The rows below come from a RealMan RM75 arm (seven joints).
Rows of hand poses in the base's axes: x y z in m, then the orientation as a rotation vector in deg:
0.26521, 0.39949, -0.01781, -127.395, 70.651, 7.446
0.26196, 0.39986, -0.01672, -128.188, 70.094, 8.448
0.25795, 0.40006, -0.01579, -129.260, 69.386, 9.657
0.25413, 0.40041, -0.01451, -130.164, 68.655, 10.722
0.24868, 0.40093, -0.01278, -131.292, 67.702, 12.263
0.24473, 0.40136, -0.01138, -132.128, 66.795, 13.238
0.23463, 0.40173, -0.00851, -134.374, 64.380, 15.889
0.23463, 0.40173, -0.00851, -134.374, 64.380, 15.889
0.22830, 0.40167, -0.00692, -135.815, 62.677, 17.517
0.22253, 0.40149, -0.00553, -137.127, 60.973, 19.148
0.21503, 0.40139, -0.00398, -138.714, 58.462, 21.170
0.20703, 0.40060, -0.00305, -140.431, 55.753, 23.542
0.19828, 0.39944, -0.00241, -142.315, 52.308, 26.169
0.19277, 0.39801, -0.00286, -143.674, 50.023, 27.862
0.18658, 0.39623, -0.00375, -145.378, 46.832, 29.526
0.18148, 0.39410, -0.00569, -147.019, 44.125, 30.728
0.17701, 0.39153, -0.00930, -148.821, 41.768, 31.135
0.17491, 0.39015, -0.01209, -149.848, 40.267, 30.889
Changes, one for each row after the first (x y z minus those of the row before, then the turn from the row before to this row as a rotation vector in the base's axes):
-0.00325, 0.00037, 0.00109, -0.133, 0.657, 0.863
-0.00401, 0.00020, 0.00093, -0.254, 0.815, 1.103
-0.00382, 0.00035, 0.00128, -0.163, 0.669, 1.017
-0.00545, 0.00052, 0.00173, -0.147, 0.964, 1.334
-0.00395, 0.00043, 0.00140, -0.091, 0.534, 1.072
-0.01010, 0.00037, 0.00287, -0.304, 1.484, 2.859
0.00000, 0.00000, 0.00000, 0.000, 0.000, 0.000
-0.00633, -0.00006, 0.00159, -0.199, 0.866, 1.902
-0.00577, -0.00018, 0.00139, -0.126, 0.851, 1.847
-0.00750, -0.00010, 0.00155, -0.022, 0.940, 2.508
-0.00800, -0.00079, 0.00093, -0.071, 1.171, 2.736
-0.00875, -0.00116, 0.00064, 0.006, 1.199, 3.284
-0.00551, -0.00143, -0.00045, -0.161, 0.794, 2.204
-0.00619, -0.00178, -0.00089, -0.191, 0.611, 2.869
-0.00510, -0.00213, -0.00194, -0.413, 0.409, 2.459
-0.00447, -0.00257, -0.00361, -0.768, -0.049, 2.149
-0.00210, -0.00138, -0.00279, -0.414, -0.388, 1.235

